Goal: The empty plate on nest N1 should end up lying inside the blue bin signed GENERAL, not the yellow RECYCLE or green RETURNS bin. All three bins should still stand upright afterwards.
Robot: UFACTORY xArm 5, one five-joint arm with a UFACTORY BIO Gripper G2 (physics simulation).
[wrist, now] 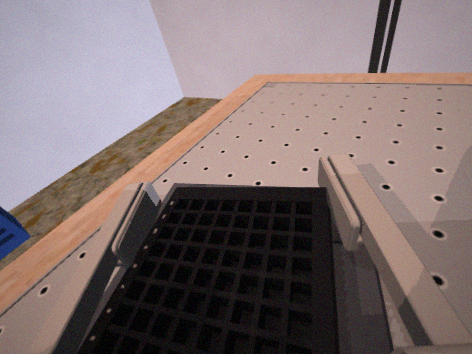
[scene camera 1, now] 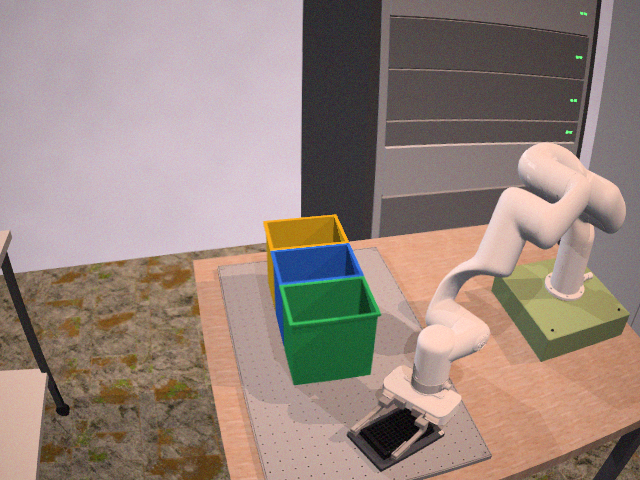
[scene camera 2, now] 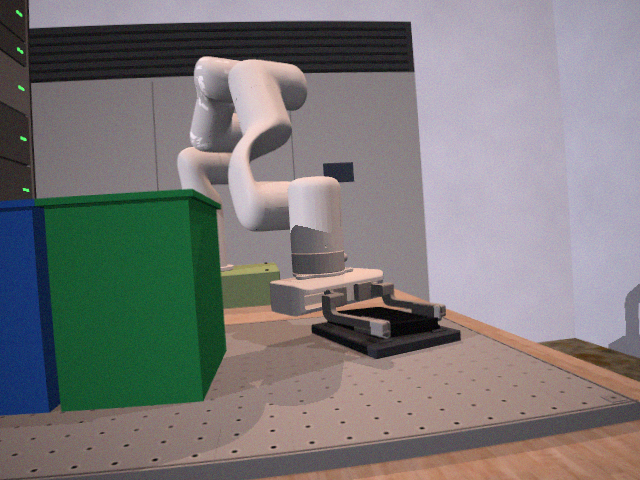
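Where they show: hand, its tool point: [wrist: 232, 210] [scene camera 1: 380, 438] [scene camera 2: 401, 318]; arm's base, origin of its link: [scene camera 1: 564, 287].
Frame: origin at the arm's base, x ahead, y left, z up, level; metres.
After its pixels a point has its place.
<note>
The black plate [scene camera 1: 395, 429] @[x 0.609, y 0.252, z -0.037 m] [scene camera 2: 385, 316] @[x 0.617, y 0.260, z -0.033 m] [wrist: 240, 255] @[x 0.630, y 0.255, z -0.032 m], with a grid of open wells, lies flat in the dark nest [scene camera 1: 368, 451] @[x 0.675, y 0.283, z -0.048 m] [scene camera 2: 418, 342] @[x 0.684, y 0.275, z -0.052 m] [wrist: 356, 305] @[x 0.637, y 0.213, z -0.048 m]. My gripper [scene camera 1: 374, 444] @[x 0.648, y 0.270, z -0.031 m] [scene camera 2: 411, 320] @[x 0.648, y 0.270, z -0.031 m] [wrist: 237, 220] @[x 0.648, y 0.270, z -0.031 m] points down and is shut on the plate, one finger pad against each long side, just above the nest's rim. The blue bin [scene camera 1: 316, 262] @[x 0.645, y -0.191, z 0.080 m] [scene camera 2: 19, 310] @[x 0.751, y -0.098, z 0.028 m] stands upright between the yellow bin [scene camera 1: 302, 233] @[x 0.643, y -0.322, z 0.079 m] at the back and the green bin [scene camera 1: 330, 348] @[x 0.686, y 0.055, z 0.040 m] [scene camera 2: 121, 304] @[x 0.758, y -0.013, z 0.027 m] nearest the nest. The bins' signs do not show.
The bins and nest stand on a perforated grey board [scene camera 1: 310, 434] @[x 0.767, y 0.197, z -0.060 m] [scene camera 2: 413, 382] @[x 0.780, y 0.230, z -0.060 m] [wrist: 415, 125] @[x 0.793, y 0.194, z -0.060 m] on the wooden table [scene camera 1: 516, 413] @[x 0.321, y 0.290, z -0.073 m]. The green bin's tall wall is close to the arm. The arm's green base block [scene camera 1: 537, 320] @[x 0.162, y 0.090, z 0.000 m] [scene camera 2: 248, 286] @[x 0.170, y 0.096, z -0.029 m] is behind. A slotted blue object [wrist: 11, 234] shows at the wrist view's left edge.
</note>
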